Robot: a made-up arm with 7 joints.
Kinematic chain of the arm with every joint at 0, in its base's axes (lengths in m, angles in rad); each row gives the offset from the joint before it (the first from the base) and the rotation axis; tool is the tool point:
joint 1: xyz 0 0 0 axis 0 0.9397 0.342
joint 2: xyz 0 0 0 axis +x
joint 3: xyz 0 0 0 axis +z
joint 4: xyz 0.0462 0 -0.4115 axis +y
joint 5: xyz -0.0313 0 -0.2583 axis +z
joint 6: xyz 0 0 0 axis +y
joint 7: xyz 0 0 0 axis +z
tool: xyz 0 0 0
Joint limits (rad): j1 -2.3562..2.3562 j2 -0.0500..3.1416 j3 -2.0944..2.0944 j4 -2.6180..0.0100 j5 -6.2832..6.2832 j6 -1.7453..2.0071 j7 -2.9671..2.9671
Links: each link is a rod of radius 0.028 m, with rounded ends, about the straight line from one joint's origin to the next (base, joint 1, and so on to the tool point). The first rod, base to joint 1, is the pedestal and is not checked.
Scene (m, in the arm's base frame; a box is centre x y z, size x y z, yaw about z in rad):
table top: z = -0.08
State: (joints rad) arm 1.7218 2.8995 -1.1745 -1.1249 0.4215 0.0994 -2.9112
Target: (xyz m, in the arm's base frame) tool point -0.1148 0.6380 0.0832
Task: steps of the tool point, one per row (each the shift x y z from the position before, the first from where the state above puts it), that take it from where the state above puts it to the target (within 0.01 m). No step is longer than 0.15 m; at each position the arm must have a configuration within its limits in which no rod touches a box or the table.
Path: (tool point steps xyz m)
1: -0.0909 0.0524 0.0347
2: -0.1024 0.0361 0.0211
3: -0.1101 0.0185 0.0053
4: -0.1133 -0.0001 -0.0119

